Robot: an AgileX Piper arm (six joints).
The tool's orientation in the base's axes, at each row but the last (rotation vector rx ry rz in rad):
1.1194, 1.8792, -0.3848
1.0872, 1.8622, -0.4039
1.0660, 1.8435, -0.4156
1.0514, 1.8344, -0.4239
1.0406, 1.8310, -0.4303
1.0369, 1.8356, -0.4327
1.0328, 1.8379, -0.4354
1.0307, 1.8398, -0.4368
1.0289, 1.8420, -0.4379
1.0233, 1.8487, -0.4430
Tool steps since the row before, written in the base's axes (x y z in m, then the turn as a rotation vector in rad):
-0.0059, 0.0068, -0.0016, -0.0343, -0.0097, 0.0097
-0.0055, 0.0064, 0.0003, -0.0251, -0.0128, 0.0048
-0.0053, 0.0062, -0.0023, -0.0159, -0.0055, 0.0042
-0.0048, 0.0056, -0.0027, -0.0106, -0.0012, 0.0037
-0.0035, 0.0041, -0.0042, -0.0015, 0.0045, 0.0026
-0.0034, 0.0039, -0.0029, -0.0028, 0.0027, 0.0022
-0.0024, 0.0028, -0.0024, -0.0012, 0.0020, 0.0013
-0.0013, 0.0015, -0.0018, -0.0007, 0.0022, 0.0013
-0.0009, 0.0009, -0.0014, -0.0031, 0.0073, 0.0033
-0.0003, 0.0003, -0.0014, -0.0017, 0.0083, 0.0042
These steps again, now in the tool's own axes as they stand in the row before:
0.0062, -0.0014, -0.0066, -0.0064, -0.0319, -0.0175
0.0041, -0.0009, -0.0073, -0.0057, -0.0269, -0.0079
0.0060, -0.0011, -0.0059, -0.0033, -0.0154, -0.0073
0.0059, -0.0011, -0.0051, -0.0018, -0.0087, -0.0070
0.0062, -0.0011, -0.0027, 0.0001, 0.0017, -0.0051
0.0050, -0.0009, -0.0031, -0.0001, -0.0004, -0.0045
0.0038, -0.0006, -0.0021, 0.0000, 0.0004, -0.0026
0.0025, -0.0004, -0.0009, 0.0000, 0.0009, -0.0025
0.0018, -0.0004, -0.0004, 0.0011, 0.0022, -0.0082
0.0014, -0.0002, 0.0003, 0.0005, 0.0040, -0.0085

